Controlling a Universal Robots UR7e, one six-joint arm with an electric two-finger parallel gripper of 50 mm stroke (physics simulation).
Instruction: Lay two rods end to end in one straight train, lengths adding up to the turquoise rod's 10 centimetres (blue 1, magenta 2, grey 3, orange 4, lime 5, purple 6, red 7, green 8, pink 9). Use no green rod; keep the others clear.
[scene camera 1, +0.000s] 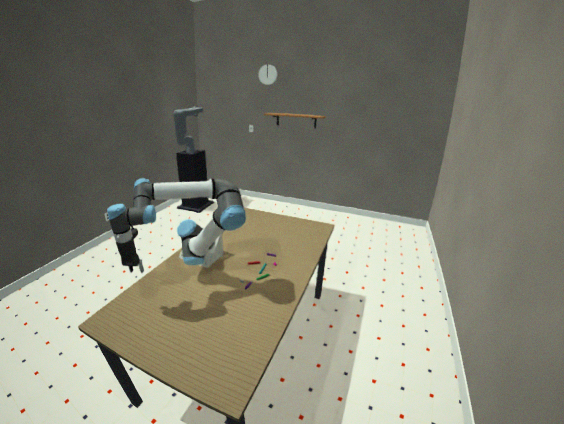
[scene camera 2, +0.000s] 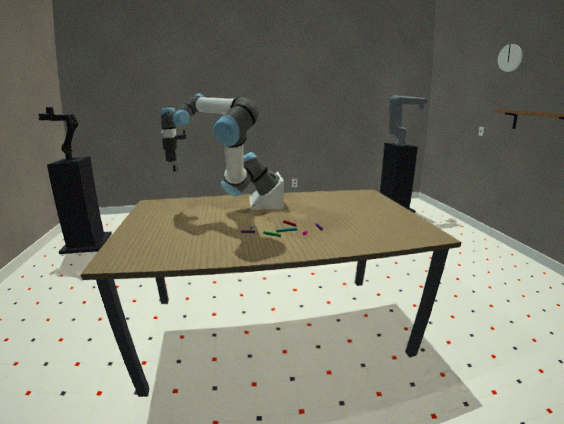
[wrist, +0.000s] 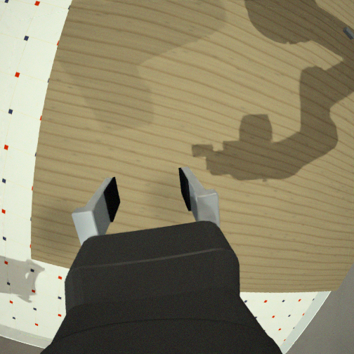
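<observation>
The turquoise rod lies flat on the table, with the red rod, green rod and short magenta rod around it. One purple rod lies beyond the magenta one in scene camera 1; another purple rod lies near the small grey rod. The rods lie apart at different angles. My gripper is open and empty, high up and well away from the rods.
The wooden table carries the arm's white base. The arm's shadow falls across the table near the rods. Black pedestals with other arms stand beyond the table, and a shelf hangs on the wall.
</observation>
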